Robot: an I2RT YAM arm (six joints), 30 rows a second.
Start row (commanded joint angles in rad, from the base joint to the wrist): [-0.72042, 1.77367, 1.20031, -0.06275, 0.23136, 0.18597]
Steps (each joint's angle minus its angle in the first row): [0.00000, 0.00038, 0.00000, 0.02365, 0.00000, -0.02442]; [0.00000, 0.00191, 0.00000, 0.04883, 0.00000, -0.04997]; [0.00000, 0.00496, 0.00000, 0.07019, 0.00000, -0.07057]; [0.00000, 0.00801, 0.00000, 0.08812, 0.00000, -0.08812]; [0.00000, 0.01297, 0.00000, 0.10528, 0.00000, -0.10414]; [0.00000, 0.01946, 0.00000, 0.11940, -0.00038, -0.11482]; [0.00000, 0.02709, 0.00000, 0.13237, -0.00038, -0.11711]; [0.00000, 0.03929, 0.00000, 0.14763, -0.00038, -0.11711]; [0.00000, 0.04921, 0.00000, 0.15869, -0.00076, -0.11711]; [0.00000, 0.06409, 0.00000, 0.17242, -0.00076, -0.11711]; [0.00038, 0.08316, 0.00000, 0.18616, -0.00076, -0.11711]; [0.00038, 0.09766, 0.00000, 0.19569, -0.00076, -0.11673]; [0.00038, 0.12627, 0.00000, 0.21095, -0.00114, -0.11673]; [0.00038, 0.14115, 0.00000, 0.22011, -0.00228, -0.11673]
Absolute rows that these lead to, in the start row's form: [-0.72042, 1.77405, 1.20031, -0.03910, 0.23136, 0.16155]; [-0.72042, 1.77558, 1.20031, -0.01392, 0.23136, 0.13600]; [-0.72042, 1.77863, 1.20031, 0.00744, 0.23136, 0.11540]; [-0.72042, 1.78168, 1.20031, 0.02537, 0.23136, 0.09785]; [-0.72042, 1.78664, 1.20031, 0.04253, 0.23136, 0.08183]; [-0.72042, 1.79313, 1.20031, 0.05665, 0.23098, 0.07115]; [-0.72042, 1.80076, 1.20031, 0.06962, 0.23098, 0.06886]; [-0.72042, 1.81296, 1.20031, 0.08488, 0.23098, 0.06886]; [-0.72042, 1.82288, 1.20031, 0.09594, 0.23060, 0.06886]; [-0.72042, 1.83776, 1.20031, 0.10967, 0.23060, 0.06886]; [-0.72004, 1.85683, 1.20031, 0.12341, 0.23060, 0.06886]; [-0.72004, 1.87133, 1.20031, 0.13294, 0.23060, 0.06924]; [-0.72004, 1.89994, 1.20031, 0.14820, 0.23022, 0.06924]; [-0.72004, 1.91482, 1.20031, 0.15736, 0.22908, 0.06924]
